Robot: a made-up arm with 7 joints.
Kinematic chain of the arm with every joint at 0, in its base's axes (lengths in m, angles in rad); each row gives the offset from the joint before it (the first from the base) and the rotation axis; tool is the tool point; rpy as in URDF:
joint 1: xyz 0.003 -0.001 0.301 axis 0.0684 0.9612 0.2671
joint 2: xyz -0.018 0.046 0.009 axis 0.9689 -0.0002 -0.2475
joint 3: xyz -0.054 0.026 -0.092 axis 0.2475 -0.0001 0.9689
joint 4: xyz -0.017 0.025 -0.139 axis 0.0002 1 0
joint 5: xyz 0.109 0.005 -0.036 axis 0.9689 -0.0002 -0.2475
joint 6: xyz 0.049 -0.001 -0.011 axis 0.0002 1 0
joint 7: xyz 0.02 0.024 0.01 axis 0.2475 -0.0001 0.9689
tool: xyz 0.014 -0.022 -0.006 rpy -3.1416 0 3.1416
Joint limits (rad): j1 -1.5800..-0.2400 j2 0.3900..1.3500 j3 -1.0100..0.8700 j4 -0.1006..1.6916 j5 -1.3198..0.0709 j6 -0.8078..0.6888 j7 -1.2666..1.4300
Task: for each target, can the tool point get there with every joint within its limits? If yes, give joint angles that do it. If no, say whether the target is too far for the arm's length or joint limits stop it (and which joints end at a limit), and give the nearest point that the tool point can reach.
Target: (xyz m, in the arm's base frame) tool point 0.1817 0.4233 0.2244
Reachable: yes | joints -0.9201 1.1394 -0.2565 1.5380 -0.4679 -0.6086 -0.2310
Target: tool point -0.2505 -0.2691 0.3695
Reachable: no: joint limits stop it (at a limit: joint 1, joint 2, joint 3, joint 4, joint 5, joint 6) | nearest point 0.2242 -0.0772 0.3273 | short by 0.514 m
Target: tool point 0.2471 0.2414 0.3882
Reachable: yes | joints -1.1850 1.0602 -0.0812 0.2185 -0.7537 0.0162 -0.6577
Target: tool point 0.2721 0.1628 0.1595
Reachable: yes | joints -0.7106 0.5717 -0.2525 0.2625 -0.6803 0.0503 -0.5180
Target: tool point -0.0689 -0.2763 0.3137
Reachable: no: joint limits stop it (at a limit: joint 1, joint 2, joint 3, joint 4, joint 5) | nearest point 0.2253 -0.0792 0.3237 | short by 0.354 m
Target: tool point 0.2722 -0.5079 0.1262
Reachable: no: too far | nearest point 0.2845 -0.0898 0.2443 | short by 0.435 m
